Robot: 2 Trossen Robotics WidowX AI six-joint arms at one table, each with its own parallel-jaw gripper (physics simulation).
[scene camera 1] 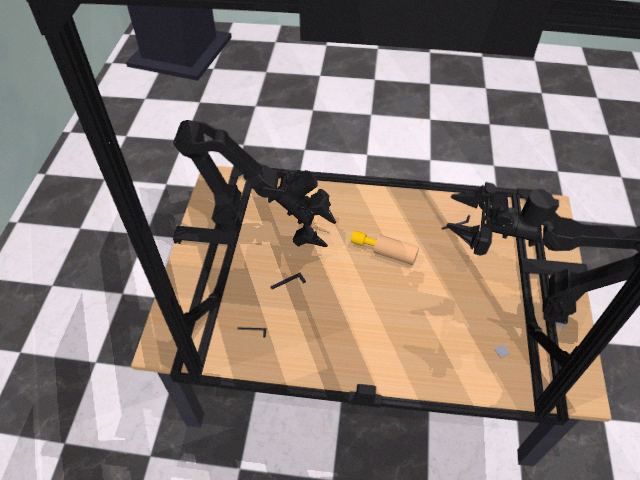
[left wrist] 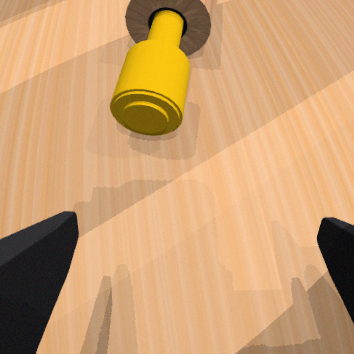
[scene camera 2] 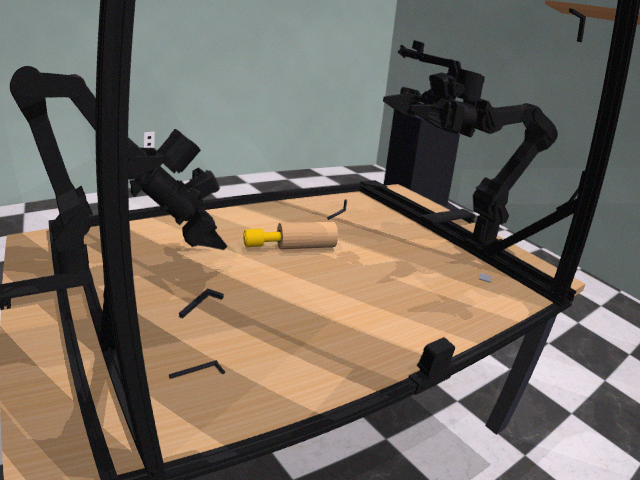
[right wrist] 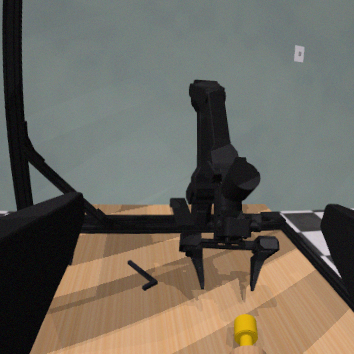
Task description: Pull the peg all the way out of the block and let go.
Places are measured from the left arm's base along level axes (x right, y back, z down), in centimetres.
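Pixels of known places: left gripper, between the fingertips: (scene camera 1: 331, 234) (left wrist: 202, 227) (scene camera 2: 220, 238) (right wrist: 227, 289); right gripper, between the fingertips: (scene camera 1: 448, 210) (scene camera 2: 396, 103) (right wrist: 207, 211); left arm's base, origin of its link: (scene camera 1: 227, 225) (scene camera 2: 71, 269) (right wrist: 199, 220); right arm's base, origin of its link: (scene camera 1: 555, 311) (scene camera 2: 484, 238).
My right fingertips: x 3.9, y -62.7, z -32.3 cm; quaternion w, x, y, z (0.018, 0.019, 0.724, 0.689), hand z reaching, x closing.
Note:
Ahead of a thing's pixels: the offset from my right fingertips to its top centre. "*": to the spot under its first point. Level surfaces: height alone.
The yellow peg @(dx -10.1, dy +18.9, dz +29.8 cm) (scene camera 1: 358, 238) (scene camera 2: 254, 237) (left wrist: 152, 75) (right wrist: 245, 327) has a thick head and a thin shaft that enters the hole in the end of the block. The block @(dx -9.3, dy +11.5, dz +28.7 cm) (scene camera 1: 395, 250) (scene camera 2: 308, 235) (left wrist: 200, 25) is a light wooden cylinder lying on its side on the table. My left gripper (scene camera 1: 330, 234) (scene camera 2: 225, 247) (left wrist: 202, 227) (right wrist: 227, 289) is open and empty, low over the table just beyond the peg's head, its fingers pointing toward the peg. My right gripper (scene camera 1: 449, 210) is open and empty, high above the table to the right of the block.
Black L-shaped keys @(dx +9.9, dy +38.3, dz +33.5 cm) (scene camera 1: 289, 280) @(dx +27.3, dy +42.6, dz +33.7 cm) (scene camera 1: 253, 329) @(dx -26.0, dy -3.7, dz +31.1 cm) (scene camera 2: 338, 210) (right wrist: 144, 274) lie on the wooden table @(dz +34.3 cm) (scene camera 1: 330, 361) (scene camera 2: 289, 403). A small grey square @(* dx +13.5, dy -22.2, dz +34.0 cm) (scene camera 1: 501, 351) (scene camera 2: 484, 277) lies at its right. Black frame rails run along the edges, with posts rising at the sides.

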